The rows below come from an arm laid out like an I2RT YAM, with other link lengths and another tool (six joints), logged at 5 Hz.
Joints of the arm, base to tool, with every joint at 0 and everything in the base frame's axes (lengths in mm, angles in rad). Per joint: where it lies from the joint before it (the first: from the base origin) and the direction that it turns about. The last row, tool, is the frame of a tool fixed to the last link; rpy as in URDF.
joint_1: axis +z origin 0 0 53.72
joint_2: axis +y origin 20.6 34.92 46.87
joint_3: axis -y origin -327.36 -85.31 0
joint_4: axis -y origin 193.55 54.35 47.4
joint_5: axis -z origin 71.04 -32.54 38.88
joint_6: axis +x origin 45.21 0 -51.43
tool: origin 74 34 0 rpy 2.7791 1.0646 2.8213
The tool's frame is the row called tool.
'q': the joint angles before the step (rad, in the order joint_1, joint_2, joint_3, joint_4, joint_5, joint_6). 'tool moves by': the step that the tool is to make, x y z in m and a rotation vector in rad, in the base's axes. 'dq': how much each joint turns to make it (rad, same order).
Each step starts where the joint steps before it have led.
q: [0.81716 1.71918 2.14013 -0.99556 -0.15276 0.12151]
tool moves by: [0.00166 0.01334 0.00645 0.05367 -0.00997 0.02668]
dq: [0.01284 0.01884 0.01068 0.05727 -0.02705 0.01786]
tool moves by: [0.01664 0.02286 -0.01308 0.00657 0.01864 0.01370]
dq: [0.00273 0.07345 0.02292 0.04477 -0.01865 0.01037]
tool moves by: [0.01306 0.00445 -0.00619 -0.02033 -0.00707 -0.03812]
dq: [-0.00586 0.03371 0.02892 -0.00540 0.03741 0.00021]
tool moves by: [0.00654 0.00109 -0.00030 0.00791 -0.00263 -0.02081]
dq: [-0.00657 0.00925 0.00379 0.01466 0.01047 0.01037]
